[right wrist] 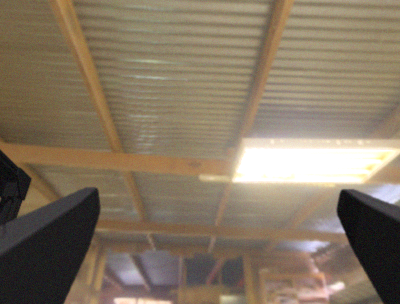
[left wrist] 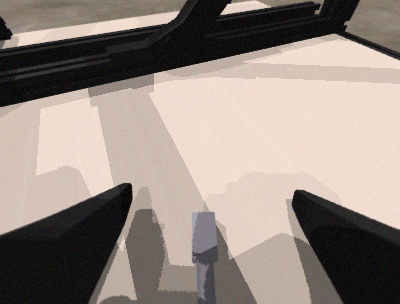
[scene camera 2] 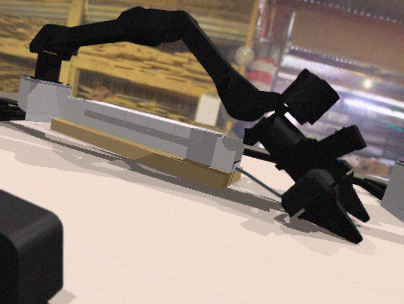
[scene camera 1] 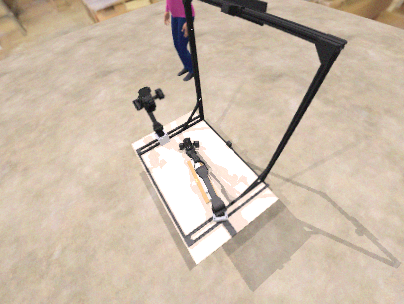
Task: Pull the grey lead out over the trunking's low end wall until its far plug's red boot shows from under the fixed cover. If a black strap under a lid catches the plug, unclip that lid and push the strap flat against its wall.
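Frame: origin at the left arm's base, x ahead, y left, z up, level; millimetres.
Where they show: left gripper, fingertip midpoint: (left wrist: 213,194) (scene camera 2: 364,230); right gripper, fingertip midpoint: (right wrist: 219,199) (scene camera 1: 148,94); left arm's base, origin of the base link: (scene camera 2: 46,80) (scene camera 1: 219,211); right arm's base, origin of the base link: (scene camera 1: 160,134).
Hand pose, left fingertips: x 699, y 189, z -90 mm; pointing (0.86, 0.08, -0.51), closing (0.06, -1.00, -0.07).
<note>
Each offset is from my left fingertips to the centre of the thing. "spot": to the spot under its first point.
The pale grey trunking @(dy -89, dx -399, dz +32 mm) (scene camera 2: 200,145) lies on a wooden base (scene camera 2: 145,157) (scene camera 1: 198,181). The grey lead (scene camera 2: 260,181) (left wrist: 205,280) comes out at the trunking's low end and runs down to my left gripper. Its pale grey plug @(dy +4, dx -22, dz -3 mm) (left wrist: 204,232) lies between the spread fingers, apart from both. My left gripper (left wrist: 213,194) (scene camera 2: 363,230) (scene camera 1: 189,144) is open, low over the table beyond the trunking's end. My right gripper (right wrist: 219,199) (scene camera 1: 148,99) is open and empty, raised far from the trunking. No red boot or black strap can be made out; the trunking's inside is hidden.
A tall black frame (scene camera 1: 300,112) stands over the table. Its dark base rail @(spot: dy +126, dx +114, dz +13 mm) (left wrist: 75,65) crosses beyond the left fingers. A dark rounded block (scene camera 2: 30,245) fills the near left corner in scene camera 2. A person (scene camera 1: 182,42) stands on the floor behind the table.
</note>
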